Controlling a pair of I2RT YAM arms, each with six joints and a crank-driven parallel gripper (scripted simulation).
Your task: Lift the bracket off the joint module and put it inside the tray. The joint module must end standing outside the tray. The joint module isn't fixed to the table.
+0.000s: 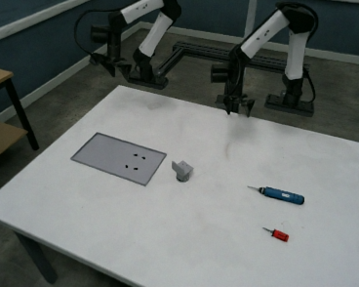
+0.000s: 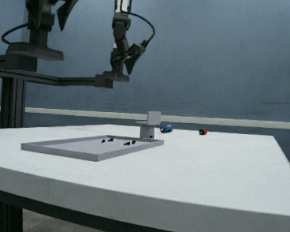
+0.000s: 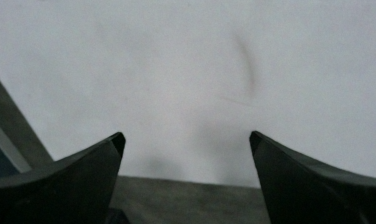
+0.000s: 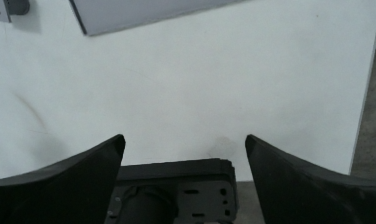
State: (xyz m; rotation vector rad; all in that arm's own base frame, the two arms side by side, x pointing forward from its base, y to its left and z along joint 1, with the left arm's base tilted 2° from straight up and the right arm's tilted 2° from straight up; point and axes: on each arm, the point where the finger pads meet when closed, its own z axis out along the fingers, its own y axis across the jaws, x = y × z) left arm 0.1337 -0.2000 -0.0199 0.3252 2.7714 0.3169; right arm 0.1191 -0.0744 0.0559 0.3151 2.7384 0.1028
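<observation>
Right now my right hand is 380 mm to the right of the grey l-shaped bracket, 270 mm above it and 200 mm short of it. Round my right hand: red screwdriver: 810 mm to the left, 370 mm ahead, 330 mm below; then round grey joint module: 380 mm to the left, 320 mm below, 200 mm ahead; then tray: 340 mm below, 180 mm ahead, 40 mm to the left.
</observation>
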